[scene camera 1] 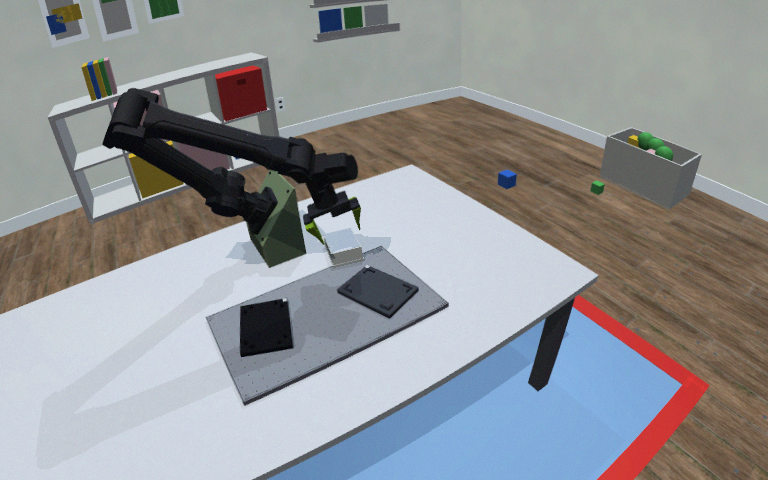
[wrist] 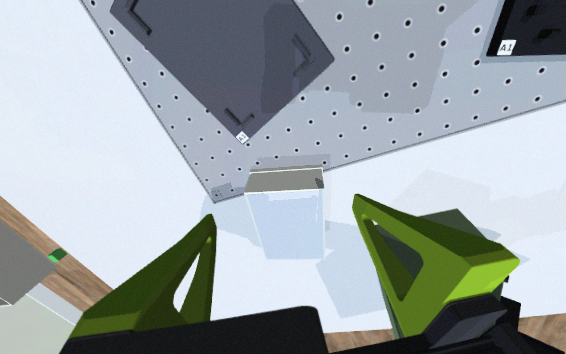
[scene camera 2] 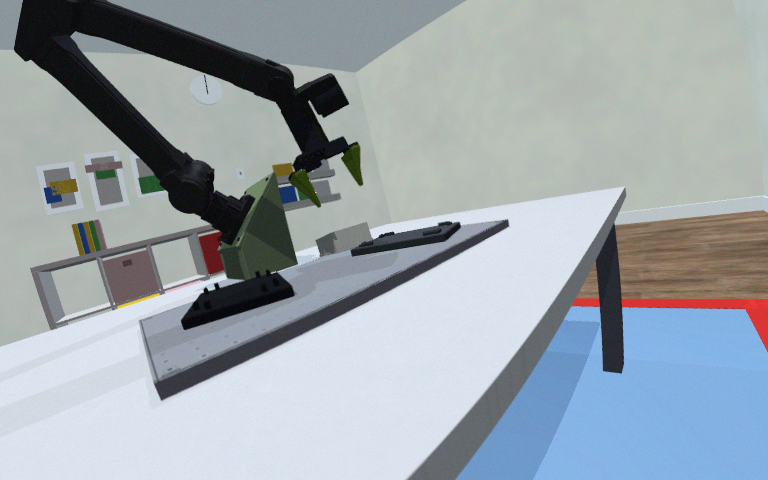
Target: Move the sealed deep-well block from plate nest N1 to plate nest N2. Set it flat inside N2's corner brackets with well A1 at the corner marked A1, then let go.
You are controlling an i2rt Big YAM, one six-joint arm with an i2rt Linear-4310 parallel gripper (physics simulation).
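Frame: origin at the arm's base, x left, y back, z up, level; centimetres.
Where they show: gripper, fingertip midpoint: point(scene camera 1: 341, 236) point(wrist: 285, 210) point(scene camera 2: 341, 195); arm's base, origin of the base link: point(scene camera 1: 263, 211) point(scene camera 2: 239, 221).
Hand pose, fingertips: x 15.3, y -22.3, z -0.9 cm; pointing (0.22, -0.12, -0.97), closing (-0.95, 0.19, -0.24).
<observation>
Each offset is from my fingertips to the top centre of the thing. Level surfaces: height alone.
The sealed deep-well block {dx +2.6, dy +8.4, dz -6.3 cm} point(scene camera 1: 346, 255) point(scene camera 2: 346, 238) point(wrist: 287, 225), pale with a clear-looking top, is at the back edge of the perforated board {dx -11.2, dy -12.5, dz -10.7 cm} point(scene camera 1: 254, 376) point(scene camera 2: 226, 335) point(wrist: 380, 102), outside both nests. Its board-side end overlaps the board edge in the wrist view; its exact tilt is unclear. A dark grey nest {dx +3.6, dy -12.2, dz -9.0 cm} point(scene camera 1: 378, 291) point(scene camera 2: 396, 242) point(wrist: 210, 55) with corner brackets and a black nest {dx -25.3, dy -11.5, dz -8.6 cm} point(scene camera 1: 266, 328) point(scene camera 2: 237, 300) point(wrist: 520, 37) hold no block. Each has an A1 label. Which is N1 or N2 is unreadable. My gripper point(scene camera 1: 341, 236) point(scene camera 2: 340, 195) point(wrist: 285, 210) is open and empty above the block.
The green arm mount point(scene camera 1: 283, 226) point(scene camera 2: 263, 237) stands behind the board, left of the block in scene camera 1. The white table {dz -12.0 cm} point(scene camera 1: 481, 254) point(scene camera 2: 339, 384) carries the board. A grey bin point(scene camera 1: 645, 169) and a blue cube point(scene camera 1: 506, 179) are on the floor beyond.
</observation>
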